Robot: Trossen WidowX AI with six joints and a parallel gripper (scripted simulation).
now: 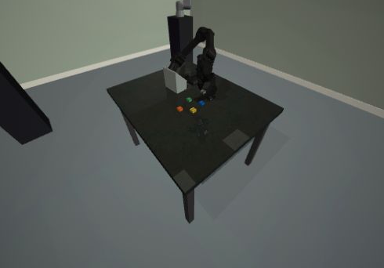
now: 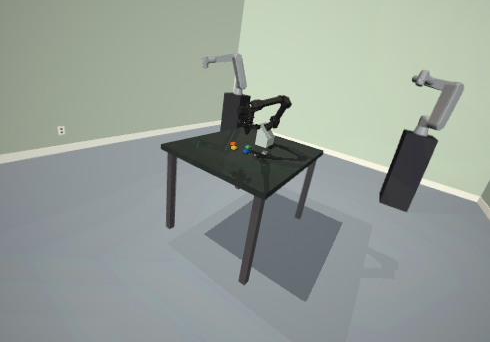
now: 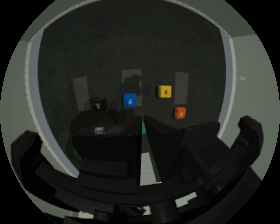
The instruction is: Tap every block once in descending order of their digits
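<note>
My gripper tip is now 60 mm past the orange block, 140 mm to the left of it and 120 mm above it. Also, from my gripper tip: yellow block 10 mm ahead, 80 mm to the right, 120 mm below; blue block 20 mm to the left, 120 mm below; green block 100 mm behind, 20 mm to the right, 120 mm below.
</note>
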